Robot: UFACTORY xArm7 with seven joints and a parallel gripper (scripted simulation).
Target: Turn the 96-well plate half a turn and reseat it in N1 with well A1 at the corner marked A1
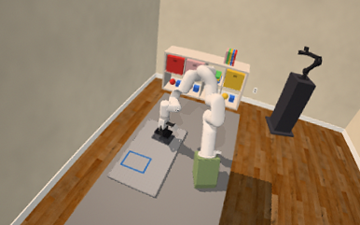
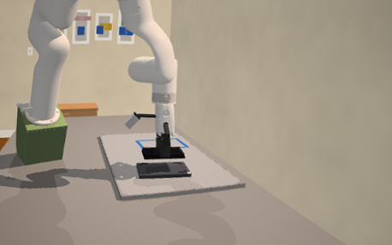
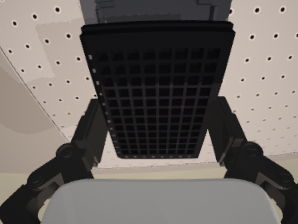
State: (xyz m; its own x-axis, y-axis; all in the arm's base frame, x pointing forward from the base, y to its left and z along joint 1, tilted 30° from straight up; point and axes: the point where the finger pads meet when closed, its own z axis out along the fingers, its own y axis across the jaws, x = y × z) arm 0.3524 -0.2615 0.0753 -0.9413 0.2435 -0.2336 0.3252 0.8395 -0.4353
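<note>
Right now my hand is 7 cm above the dark plate nest N1. Round my hand: black 96-well plate: 1 cm below.
</note>
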